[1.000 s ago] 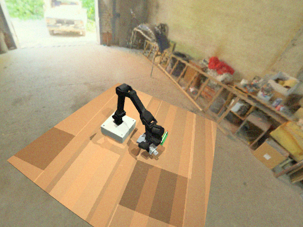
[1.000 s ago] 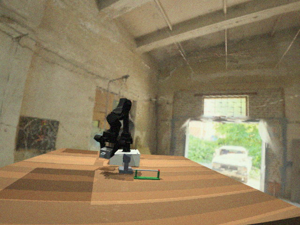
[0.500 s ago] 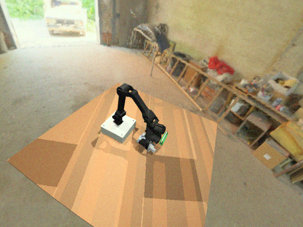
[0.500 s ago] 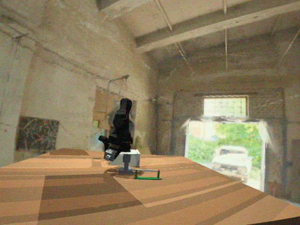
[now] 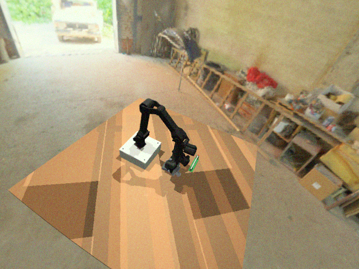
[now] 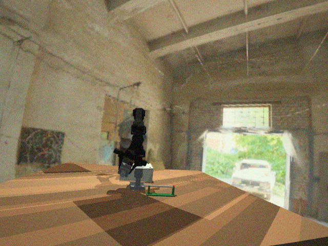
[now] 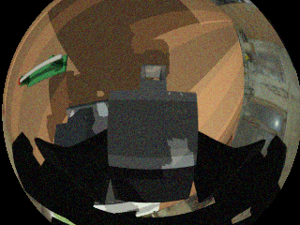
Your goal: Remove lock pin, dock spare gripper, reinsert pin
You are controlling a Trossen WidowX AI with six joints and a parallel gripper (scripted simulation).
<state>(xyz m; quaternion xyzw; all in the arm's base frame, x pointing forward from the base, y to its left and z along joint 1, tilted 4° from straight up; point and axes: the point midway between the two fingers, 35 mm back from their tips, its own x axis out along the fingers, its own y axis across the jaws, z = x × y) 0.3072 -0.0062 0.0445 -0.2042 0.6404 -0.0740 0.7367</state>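
My gripper tip is 210 mm to the right of the green cradle, 60 mm above it and 50 mm short of it. The rest, counted from my gripper tip: spare gripper 10 mm to the left, 10 mm above; then socket 70 mm to the left, 40 mm behind, 30 mm below.
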